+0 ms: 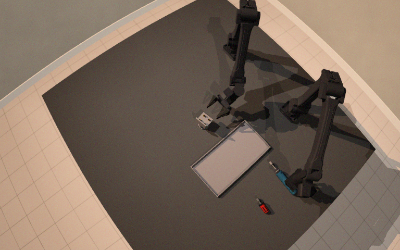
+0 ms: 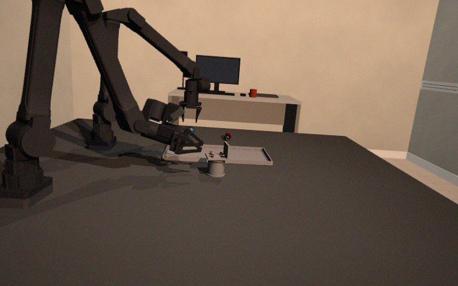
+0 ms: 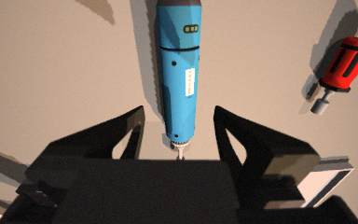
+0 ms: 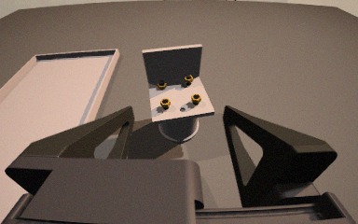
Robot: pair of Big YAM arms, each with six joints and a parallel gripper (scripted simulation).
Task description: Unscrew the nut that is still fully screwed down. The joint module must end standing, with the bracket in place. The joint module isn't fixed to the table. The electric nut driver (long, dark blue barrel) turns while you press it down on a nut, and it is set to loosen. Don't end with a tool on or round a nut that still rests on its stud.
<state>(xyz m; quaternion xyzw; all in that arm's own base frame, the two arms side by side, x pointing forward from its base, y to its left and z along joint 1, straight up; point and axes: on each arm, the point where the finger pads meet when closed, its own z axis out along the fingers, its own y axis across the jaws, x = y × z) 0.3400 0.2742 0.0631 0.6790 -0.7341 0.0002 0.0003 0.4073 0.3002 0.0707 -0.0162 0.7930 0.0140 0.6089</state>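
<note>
The grey bracket lies 60 mm ahead of my right hand and 20 mm below it. Also, from my right hand: shallow grey tray (60 mm ahead, 250 mm to the left, 90 mm below); then nut (70 mm ahead, 20 mm to the left, 30 mm below); then joint module (60 mm ahead, 60 mm below).
</note>
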